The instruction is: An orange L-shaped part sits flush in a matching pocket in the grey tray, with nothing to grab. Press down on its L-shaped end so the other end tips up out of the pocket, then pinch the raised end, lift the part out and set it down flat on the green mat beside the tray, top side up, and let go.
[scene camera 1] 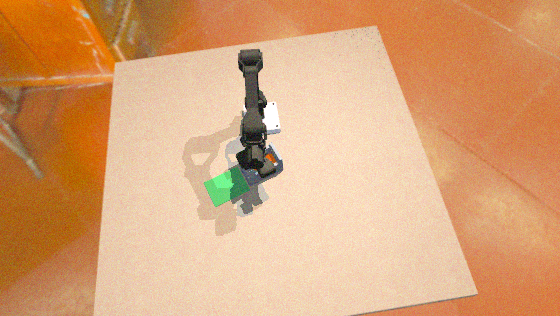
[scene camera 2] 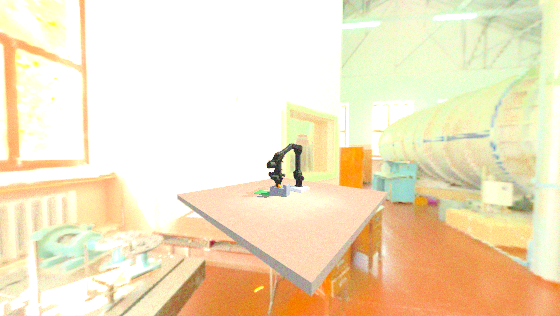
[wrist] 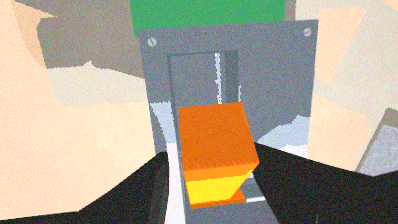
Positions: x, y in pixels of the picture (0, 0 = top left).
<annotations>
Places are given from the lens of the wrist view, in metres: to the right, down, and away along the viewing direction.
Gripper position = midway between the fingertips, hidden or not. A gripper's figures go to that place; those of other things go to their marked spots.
my gripper [wrist: 207, 155]: 0.01, 0.02, 0.10
orange L-shaped part [wrist: 218, 154]: 0.01, 0.02, 0.08
</annotations>
